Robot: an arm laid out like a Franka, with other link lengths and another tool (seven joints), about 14 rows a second.
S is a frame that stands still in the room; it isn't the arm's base.
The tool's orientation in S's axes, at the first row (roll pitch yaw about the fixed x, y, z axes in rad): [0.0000, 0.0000, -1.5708]
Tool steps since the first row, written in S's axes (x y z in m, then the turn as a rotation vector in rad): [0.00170, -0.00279, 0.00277, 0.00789, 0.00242, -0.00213]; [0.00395, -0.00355, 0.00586, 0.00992, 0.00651, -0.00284]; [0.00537, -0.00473, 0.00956, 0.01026, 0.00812, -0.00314]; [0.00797, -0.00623, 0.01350, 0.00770, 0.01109, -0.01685]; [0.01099, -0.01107, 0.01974, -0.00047, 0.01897, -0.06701]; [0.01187, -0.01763, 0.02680, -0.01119, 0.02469, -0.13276]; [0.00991, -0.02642, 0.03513, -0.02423, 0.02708, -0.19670]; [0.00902, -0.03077, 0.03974, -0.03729, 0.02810, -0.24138]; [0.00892, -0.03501, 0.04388, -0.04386, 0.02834, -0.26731]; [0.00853, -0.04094, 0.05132, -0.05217, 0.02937, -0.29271]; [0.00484, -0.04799, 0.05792, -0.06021, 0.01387, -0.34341]
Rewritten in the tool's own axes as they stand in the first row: [0.00279, 0.00170, 0.00277, -0.00242, 0.00789, -0.00213]; [0.00355, 0.00395, 0.00586, -0.00651, 0.00992, -0.00284]; [0.00473, 0.00537, 0.00956, -0.00812, 0.01026, -0.00314]; [0.00623, 0.00797, 0.01350, -0.01109, 0.00770, -0.01685]; [0.01107, 0.01099, 0.01974, -0.01897, -0.00047, -0.06701]; [0.01763, 0.01187, 0.02680, -0.02469, -0.01119, -0.13276]; [0.02642, 0.00991, 0.03513, -0.02708, -0.02423, -0.19670]; [0.03077, 0.00902, 0.03974, -0.02810, -0.03729, -0.24138]; [0.03501, 0.00892, 0.04388, -0.02834, -0.04386, -0.26731]; [0.04094, 0.00853, 0.05132, -0.02937, -0.05217, -0.29271]; [0.04799, 0.00484, 0.05792, -0.01387, -0.06021, -0.34341]
